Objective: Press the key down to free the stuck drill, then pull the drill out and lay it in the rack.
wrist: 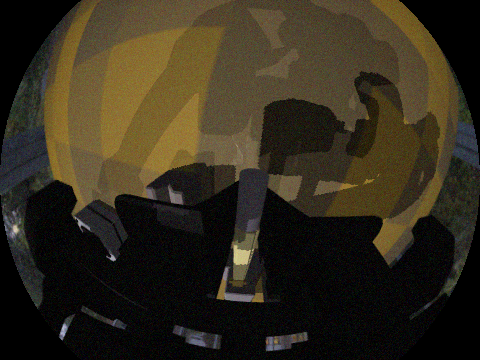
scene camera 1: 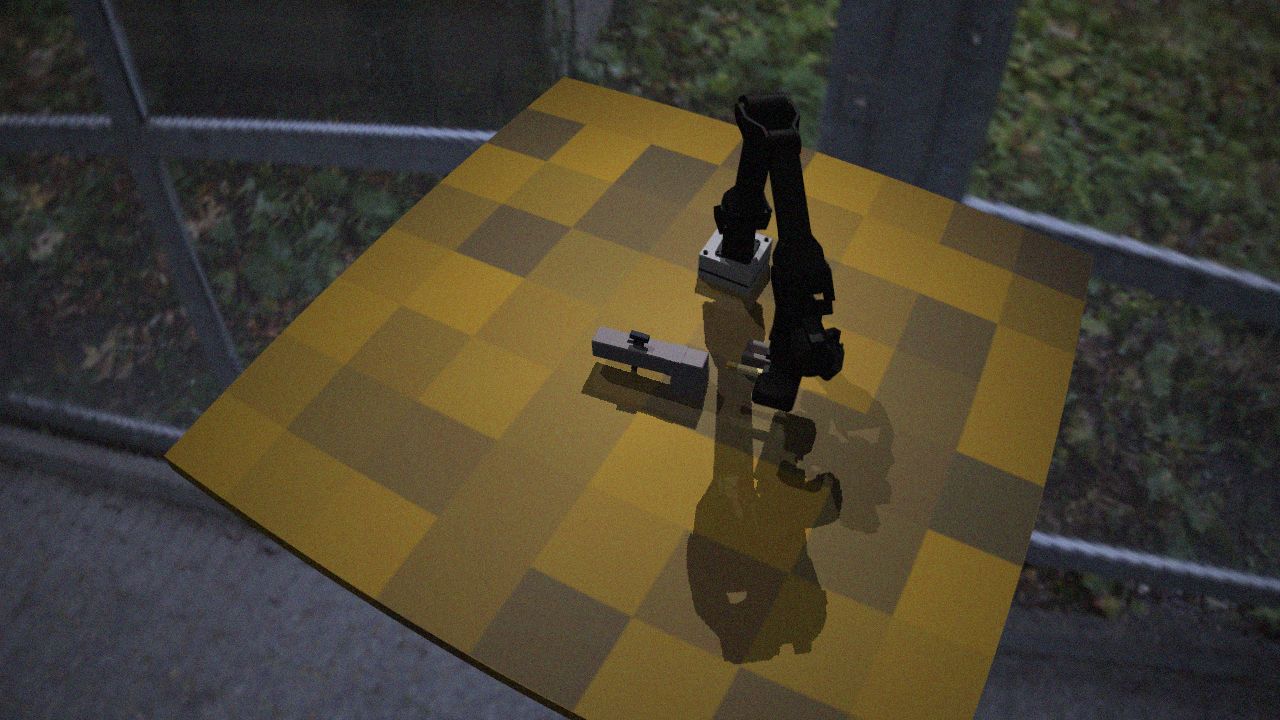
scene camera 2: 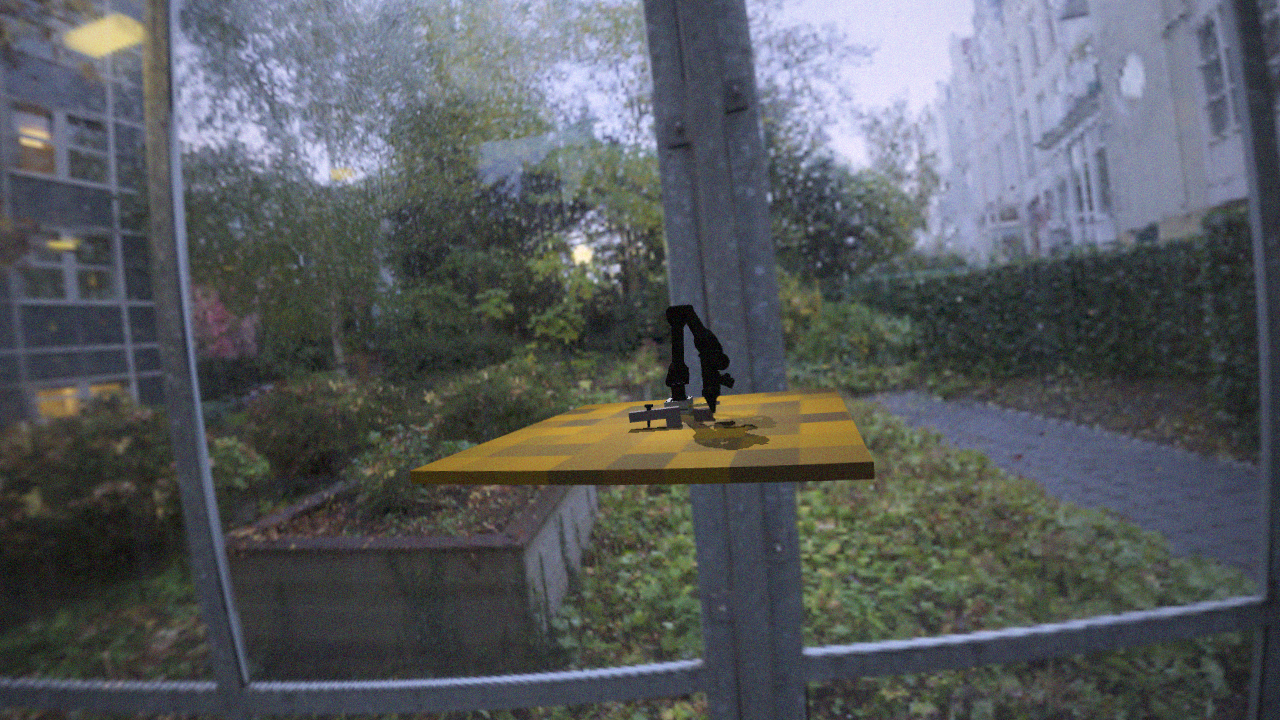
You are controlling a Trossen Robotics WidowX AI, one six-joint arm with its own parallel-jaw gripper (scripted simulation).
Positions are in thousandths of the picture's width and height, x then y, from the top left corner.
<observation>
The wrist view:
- my gripper: 520,521
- drill: 528,510, held by my gripper
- grey rack: 376,521
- grey block: 514,815
</observation>
